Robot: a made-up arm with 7 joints. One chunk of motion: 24 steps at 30 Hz.
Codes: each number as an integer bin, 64 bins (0 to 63) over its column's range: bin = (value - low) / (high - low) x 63, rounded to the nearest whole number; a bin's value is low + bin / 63 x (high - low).
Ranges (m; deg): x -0.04..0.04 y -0.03..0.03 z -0.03..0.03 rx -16..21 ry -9..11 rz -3..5
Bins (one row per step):
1: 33 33 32 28 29 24
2: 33 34 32 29 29 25
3: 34 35 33 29 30 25
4: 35 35 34 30 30 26
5: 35 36 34 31 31 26
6: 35 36 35 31 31 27
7: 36 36 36 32 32 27
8: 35 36 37 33 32 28
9: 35 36 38 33 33 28
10: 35 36 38 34 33 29
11: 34 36 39 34 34 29
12: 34 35 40 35 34 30
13: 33 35 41 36 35 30
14: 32 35 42 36 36 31
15: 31 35 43 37 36 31
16: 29 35 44 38 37 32
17: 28 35 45 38 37 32
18: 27 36 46 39 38 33
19: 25 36 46 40 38 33
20: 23 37 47 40 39 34
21: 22 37 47 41 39 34
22: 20 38 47 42 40 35
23: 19 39 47 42 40 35
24: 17 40 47 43 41 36
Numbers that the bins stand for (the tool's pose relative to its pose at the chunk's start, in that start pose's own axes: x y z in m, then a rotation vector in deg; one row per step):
1: 0.0019 0.0014 0.0005 0.44 0.21 0.05
2: 0.0019 0.0024 0.0005 1.03 0.21 0.17
3: 0.0032 0.0033 0.0014 1.03 0.52 0.17
4: 0.0044 0.0033 0.0024 1.62 0.52 0.30
5: 0.0044 0.0043 0.0024 2.21 0.84 0.30
6: 0.0044 0.0043 0.0033 2.21 0.84 0.43
7: 0.0057 0.0043 0.0043 2.79 1.16 0.43
8: 0.0044 0.0043 0.0052 3.38 1.16 0.56
9: 0.0044 0.0043 0.0062 3.38 1.48 0.56
10: 0.0044 0.0043 0.0062 3.97 1.48 0.68
11: 0.0032 0.0043 0.0071 3.97 1.79 0.68
12: 0.0032 0.0033 0.0081 4.56 1.79 0.81
13: 0.0019 0.0033 0.0090 5.14 2.11 0.81
14: 0.0006 0.0033 0.0100 5.14 2.43 0.94
15: -0.0006 0.0033 0.0110 5.73 2.43 0.94
16: -0.0032 0.0033 0.0119 6.32 2.75 1.06
17: -0.0044 0.0033 0.0129 6.32 2.75 1.06
18: -0.0057 0.0043 0.0138 6.90 3.06 1.19
19: -0.0083 0.0043 0.0138 7.49 3.06 1.19
20: -0.0108 0.0052 0.0148 7.49 3.38 1.32
21: -0.0121 0.0052 0.0148 8.08 3.38 1.32
22: -0.0146 0.0062 0.0148 8.67 3.70 1.44
23: -0.0159 0.0071 0.0148 8.67 3.70 1.44
24: -0.0184 0.0081 0.0148 9.25 4.02 1.57

